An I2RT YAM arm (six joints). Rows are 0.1 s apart.
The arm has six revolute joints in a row. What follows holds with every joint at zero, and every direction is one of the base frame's. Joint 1 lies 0.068 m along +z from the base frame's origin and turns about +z. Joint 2 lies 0.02 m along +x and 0.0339 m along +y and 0.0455 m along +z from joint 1 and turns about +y. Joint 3 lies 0.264 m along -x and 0.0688 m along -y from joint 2 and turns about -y. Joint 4 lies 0.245 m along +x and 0.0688 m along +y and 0.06 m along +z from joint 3 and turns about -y. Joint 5 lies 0.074 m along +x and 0.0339 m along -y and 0.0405 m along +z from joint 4 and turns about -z. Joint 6 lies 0.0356 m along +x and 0.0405 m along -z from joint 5 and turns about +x. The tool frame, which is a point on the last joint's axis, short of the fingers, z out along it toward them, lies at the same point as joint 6; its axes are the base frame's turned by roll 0, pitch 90 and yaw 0 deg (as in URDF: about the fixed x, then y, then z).
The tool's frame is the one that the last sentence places.
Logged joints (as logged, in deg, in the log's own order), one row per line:
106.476, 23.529, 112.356, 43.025, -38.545, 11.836
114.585, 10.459, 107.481, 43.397, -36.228, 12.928
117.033, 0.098, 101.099, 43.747, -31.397, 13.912
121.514, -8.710, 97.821, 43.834, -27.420, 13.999
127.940, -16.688, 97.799, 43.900, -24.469, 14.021
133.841, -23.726, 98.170, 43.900, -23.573, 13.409
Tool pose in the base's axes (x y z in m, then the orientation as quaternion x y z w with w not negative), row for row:
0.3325, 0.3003, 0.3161, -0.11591, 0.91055, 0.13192, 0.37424
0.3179, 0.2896, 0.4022, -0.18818, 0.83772, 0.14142, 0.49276
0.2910, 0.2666, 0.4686, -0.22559, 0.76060, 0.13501, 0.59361
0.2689, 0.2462, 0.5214, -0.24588, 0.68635, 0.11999, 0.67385
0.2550, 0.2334, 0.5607, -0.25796, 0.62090, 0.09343, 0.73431
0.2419, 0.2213, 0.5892, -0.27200, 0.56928, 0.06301, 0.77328
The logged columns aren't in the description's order. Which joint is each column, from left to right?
Columns, left to right: joint 3, joint 6, joint 2, joint 1, joint 4, joint 5.
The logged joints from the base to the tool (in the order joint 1, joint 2, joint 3, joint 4, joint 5, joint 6), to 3 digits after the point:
43.025, 112.356, 106.476, -38.545, 11.836, 23.529
43.397, 107.481, 114.585, -36.228, 12.928, 10.459
43.747, 101.099, 117.033, -31.397, 13.912, 0.098
43.834, 97.821, 121.514, -27.420, 13.999, -8.710
43.900, 97.799, 127.940, -24.469, 14.021, -16.688
43.900, 98.170, 133.841, -23.573, 13.409, -23.726

